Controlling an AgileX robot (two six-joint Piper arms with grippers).
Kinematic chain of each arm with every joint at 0, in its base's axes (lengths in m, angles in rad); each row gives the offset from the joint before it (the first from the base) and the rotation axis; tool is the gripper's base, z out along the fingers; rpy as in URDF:
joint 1: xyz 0 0 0.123 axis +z
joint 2: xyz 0 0 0 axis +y
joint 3: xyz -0.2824 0 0.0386 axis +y
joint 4: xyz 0.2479 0 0.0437 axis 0.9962 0 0.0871
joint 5: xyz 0 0 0 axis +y
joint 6: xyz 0.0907 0 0.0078 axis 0.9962 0 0.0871
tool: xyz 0 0 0 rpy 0 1.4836 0
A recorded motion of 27 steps. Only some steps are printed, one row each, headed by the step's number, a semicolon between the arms.
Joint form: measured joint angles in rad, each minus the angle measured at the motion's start. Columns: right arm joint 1, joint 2, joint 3, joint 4, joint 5, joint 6; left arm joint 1, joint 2, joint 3, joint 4, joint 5, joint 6.
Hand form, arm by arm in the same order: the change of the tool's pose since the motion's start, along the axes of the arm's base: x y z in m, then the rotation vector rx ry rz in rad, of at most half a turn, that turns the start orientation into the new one. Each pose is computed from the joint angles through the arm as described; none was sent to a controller.
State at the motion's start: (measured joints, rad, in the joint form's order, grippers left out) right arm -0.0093 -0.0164 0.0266 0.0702 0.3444 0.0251; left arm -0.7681 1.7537 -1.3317 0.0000 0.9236 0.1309
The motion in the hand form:
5: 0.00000 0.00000 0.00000 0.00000 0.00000 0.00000; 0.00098 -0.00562 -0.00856 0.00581 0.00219 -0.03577
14: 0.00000 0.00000 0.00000 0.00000 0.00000 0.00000; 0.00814 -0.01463 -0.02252 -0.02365 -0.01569 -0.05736
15: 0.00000 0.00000 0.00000 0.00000 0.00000 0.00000; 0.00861 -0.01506 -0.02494 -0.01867 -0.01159 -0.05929
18: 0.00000 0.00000 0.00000 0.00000 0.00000 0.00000; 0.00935 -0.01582 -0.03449 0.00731 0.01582 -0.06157
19: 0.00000 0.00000 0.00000 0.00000 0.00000 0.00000; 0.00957 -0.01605 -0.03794 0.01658 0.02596 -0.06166
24: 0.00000 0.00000 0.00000 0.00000 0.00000 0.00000; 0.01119 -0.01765 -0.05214 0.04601 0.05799 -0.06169
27: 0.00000 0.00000 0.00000 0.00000 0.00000 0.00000; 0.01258 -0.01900 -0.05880 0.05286 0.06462 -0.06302
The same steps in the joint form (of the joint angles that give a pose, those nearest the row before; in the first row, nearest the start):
5: 0.0000 0.0000 0.0000 0.0000 0.0000 0.0000; -0.0077 0.0250 0.0000 -0.0077 -0.0193 0.0323
14: 0.0000 0.0000 0.0000 0.0000 0.0000 0.0000; -0.0077 0.0691 -0.0008 -0.0293 -0.0954 0.0650
15: 0.0000 0.0000 0.0000 0.0000 0.0000 0.0000; -0.0077 0.0755 -0.0008 -0.0290 -0.0953 0.0669
18: 0.0000 0.0000 0.0000 0.0000 0.0000 0.0000; -0.0077 0.0998 -0.0008 -0.0290 -0.0818 0.0690
19: 0.0000 0.0000 0.0000 0.0000 0.0000 0.0000; -0.0077 0.1085 -0.0008 -0.0290 -0.0768 0.0690
24: 0.0000 0.0000 0.0000 0.0000 0.0000 0.0000; -0.0077 0.1454 -0.0008 -0.0290 -0.0702 0.0690
27: 0.0000 0.0000 0.0000 0.0000 0.0000 0.0000; -0.0077 0.1633 -0.0008 -0.0290 -0.0785 0.0707

